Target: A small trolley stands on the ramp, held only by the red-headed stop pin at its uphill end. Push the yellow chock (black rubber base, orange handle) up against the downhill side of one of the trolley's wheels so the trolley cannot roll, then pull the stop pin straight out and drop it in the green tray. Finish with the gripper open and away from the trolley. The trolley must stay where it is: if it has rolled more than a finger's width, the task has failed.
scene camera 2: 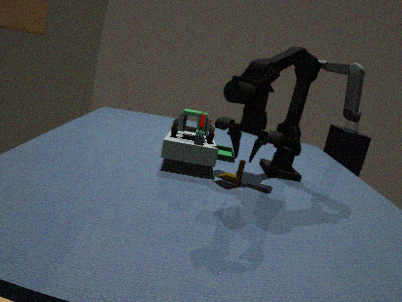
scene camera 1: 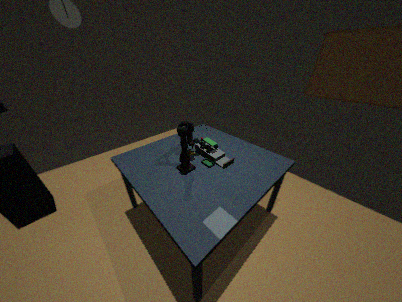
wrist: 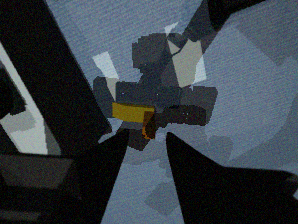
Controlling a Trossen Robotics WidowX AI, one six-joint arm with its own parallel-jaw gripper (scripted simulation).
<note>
I see my gripper (scene camera 2: 242, 160) and a yellow chock (wrist: 144, 114).
My gripper shows as well in the wrist view (wrist: 147, 134).
</note>
